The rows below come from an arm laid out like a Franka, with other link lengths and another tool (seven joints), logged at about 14 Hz.
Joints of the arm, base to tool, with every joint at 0 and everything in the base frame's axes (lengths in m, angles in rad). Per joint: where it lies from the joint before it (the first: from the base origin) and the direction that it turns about. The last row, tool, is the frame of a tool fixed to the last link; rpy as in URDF.
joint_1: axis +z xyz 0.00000 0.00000 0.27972
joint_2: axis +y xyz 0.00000 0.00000 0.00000
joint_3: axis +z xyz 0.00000 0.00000 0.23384
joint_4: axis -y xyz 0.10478 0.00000 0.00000
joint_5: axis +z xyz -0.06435 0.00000 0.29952
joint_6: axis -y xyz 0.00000 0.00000 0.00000
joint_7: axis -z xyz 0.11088 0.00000 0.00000
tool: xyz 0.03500 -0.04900 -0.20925 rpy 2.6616 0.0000 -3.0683
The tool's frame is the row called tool.
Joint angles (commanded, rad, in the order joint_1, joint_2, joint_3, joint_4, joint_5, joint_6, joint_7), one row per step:
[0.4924 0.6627 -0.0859 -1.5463 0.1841 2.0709 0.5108]
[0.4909 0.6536 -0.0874 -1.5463 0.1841 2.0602 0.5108]
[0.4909 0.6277 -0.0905 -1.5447 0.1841 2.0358 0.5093]
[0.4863 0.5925 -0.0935 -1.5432 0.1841 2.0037 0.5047]
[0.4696 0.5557 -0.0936 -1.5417 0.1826 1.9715 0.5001]
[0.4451 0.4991 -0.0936 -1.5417 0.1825 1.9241 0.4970]
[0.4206 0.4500 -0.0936 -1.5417 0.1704 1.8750 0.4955]
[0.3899 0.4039 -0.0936 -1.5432 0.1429 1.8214 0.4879]
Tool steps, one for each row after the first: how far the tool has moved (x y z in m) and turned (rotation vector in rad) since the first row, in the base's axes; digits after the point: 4 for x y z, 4 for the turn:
[0.0002 -0.0013 0.0045 0.0002 0.0017 -0.0017]
[0.0013 -0.0016 0.0182 0.0042 -0.0005 -0.0002]
[0.0031 -0.0040 0.0366 0.0107 -0.0036 0.0006]
[0.0063 -0.0119 0.0559 0.0181 -0.0079 -0.0074]
[0.0090 -0.0241 0.0846 0.0300 -0.0139 -0.0234]
[0.0095 -0.0393 0.1091 0.0272 -0.0154 -0.0355]
[0.0091 -0.0616 0.1312 0.0080 -0.0134 -0.0423]

